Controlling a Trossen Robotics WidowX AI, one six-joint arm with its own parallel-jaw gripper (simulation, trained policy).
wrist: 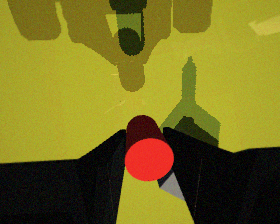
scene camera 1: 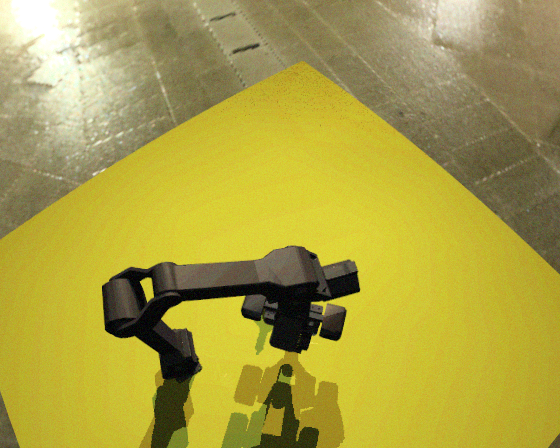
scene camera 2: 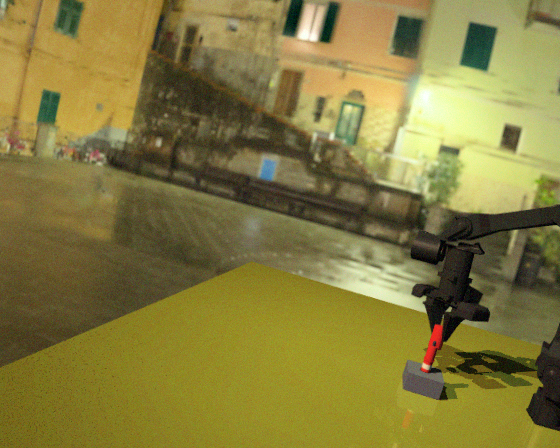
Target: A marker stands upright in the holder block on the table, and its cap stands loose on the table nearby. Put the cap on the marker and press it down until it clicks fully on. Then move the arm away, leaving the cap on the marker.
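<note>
I can see my gripper, and it shows in the wrist view and in scene camera 2 too. Then there's a red cap, and a grey holder block as well.
</note>
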